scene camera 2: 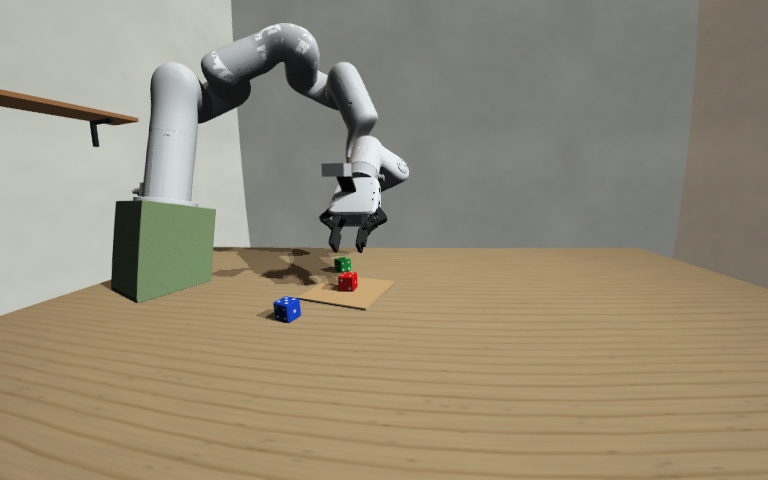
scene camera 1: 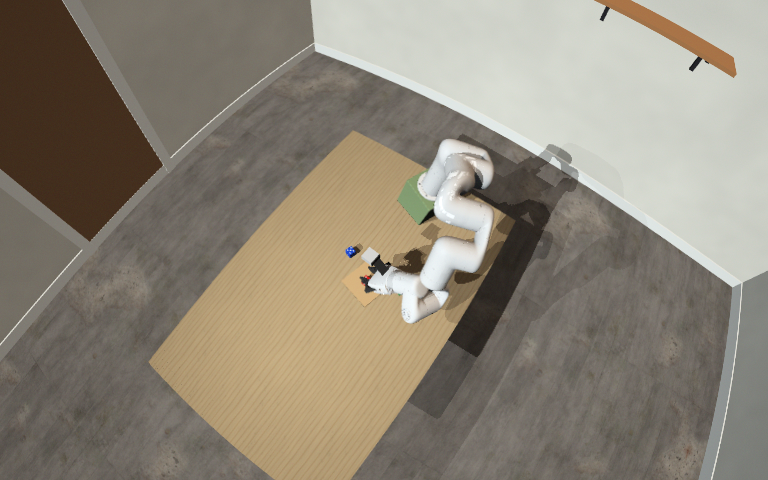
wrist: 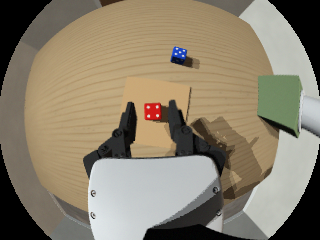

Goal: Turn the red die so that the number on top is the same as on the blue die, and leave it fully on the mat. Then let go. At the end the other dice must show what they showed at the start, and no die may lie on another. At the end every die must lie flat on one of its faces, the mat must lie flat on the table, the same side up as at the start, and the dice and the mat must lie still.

Labels:
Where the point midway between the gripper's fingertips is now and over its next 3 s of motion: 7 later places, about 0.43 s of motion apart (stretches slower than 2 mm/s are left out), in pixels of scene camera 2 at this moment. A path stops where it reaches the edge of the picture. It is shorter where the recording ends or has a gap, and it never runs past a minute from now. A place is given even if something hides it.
My gripper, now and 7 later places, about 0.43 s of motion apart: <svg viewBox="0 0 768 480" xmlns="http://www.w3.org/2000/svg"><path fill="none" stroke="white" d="M346 249L346 256L347 267L347 276L347 281L347 283L347 272L346 252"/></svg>

